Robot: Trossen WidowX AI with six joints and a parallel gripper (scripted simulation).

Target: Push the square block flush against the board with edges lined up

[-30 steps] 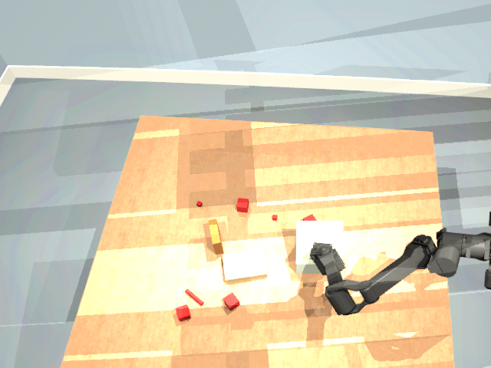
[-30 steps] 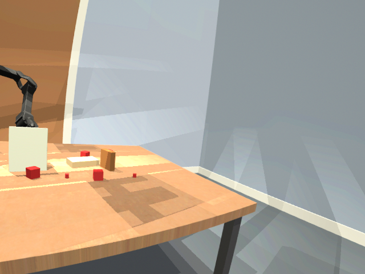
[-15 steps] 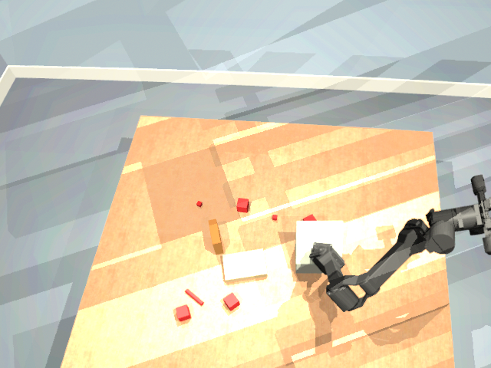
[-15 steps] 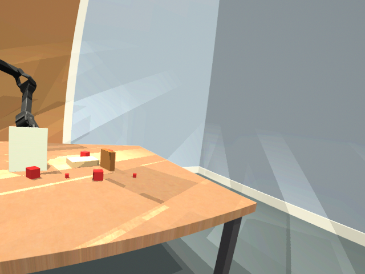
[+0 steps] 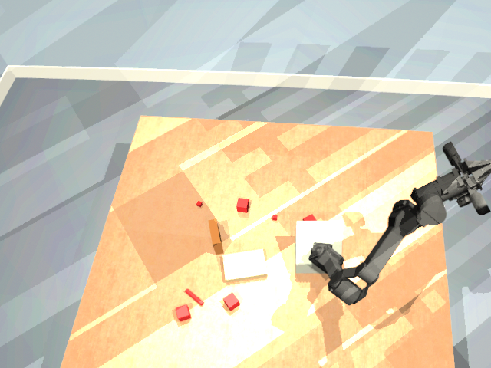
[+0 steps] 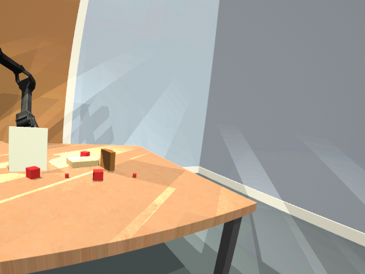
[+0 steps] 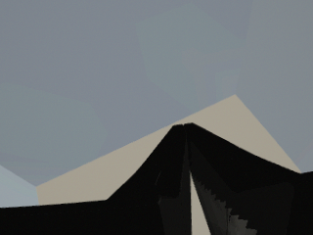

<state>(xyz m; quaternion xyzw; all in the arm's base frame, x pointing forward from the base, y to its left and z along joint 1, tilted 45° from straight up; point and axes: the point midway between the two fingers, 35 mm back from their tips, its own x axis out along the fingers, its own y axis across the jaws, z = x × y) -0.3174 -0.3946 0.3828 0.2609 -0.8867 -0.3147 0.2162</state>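
Now: gripper tip 77 cm short of the brown board, 4 cm to the left of it and 62 cm above it. Also, from my gripper tip: cream block (65 cm ahead, 5 cm to the left, 65 cm below); then red stick (82 cm ahead, 18 cm to the left, 66 cm below).
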